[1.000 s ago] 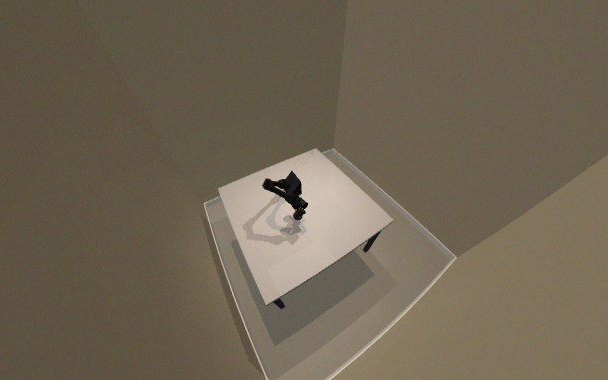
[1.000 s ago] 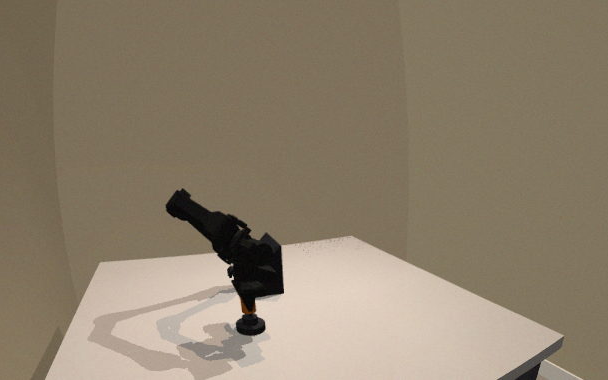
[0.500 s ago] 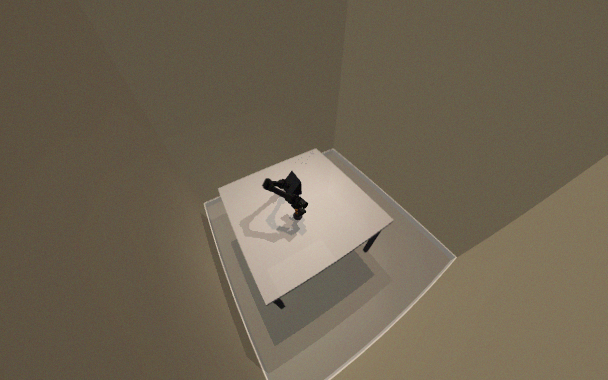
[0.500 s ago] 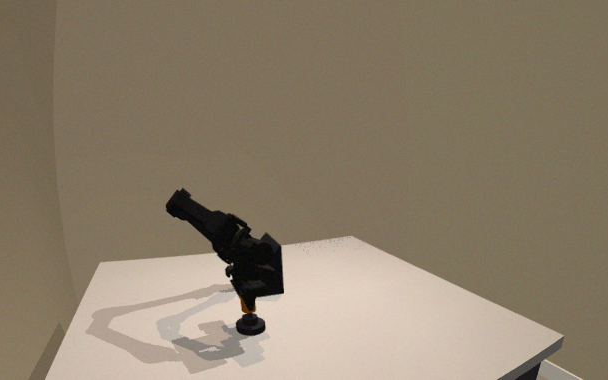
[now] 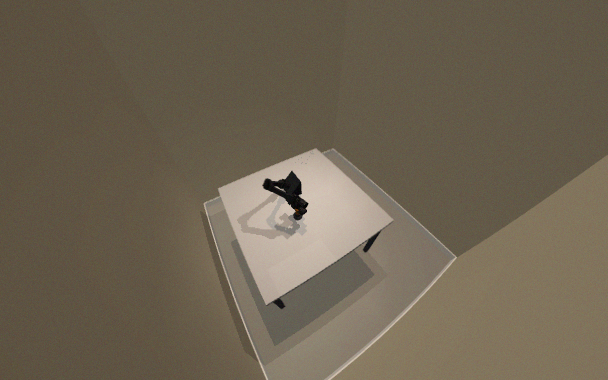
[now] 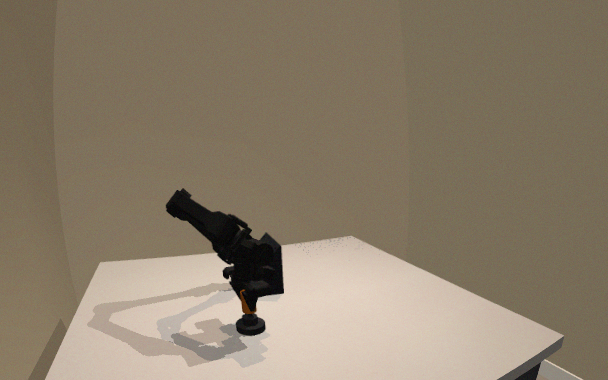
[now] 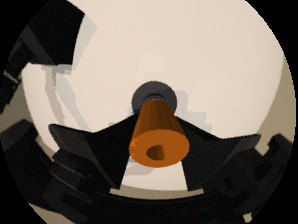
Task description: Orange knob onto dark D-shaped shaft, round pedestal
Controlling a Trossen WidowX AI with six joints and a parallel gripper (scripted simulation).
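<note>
My gripper tip is 20 mm below the orange knob. Also, from my gripper tip: dark round pedestal: 40 mm below.
</note>
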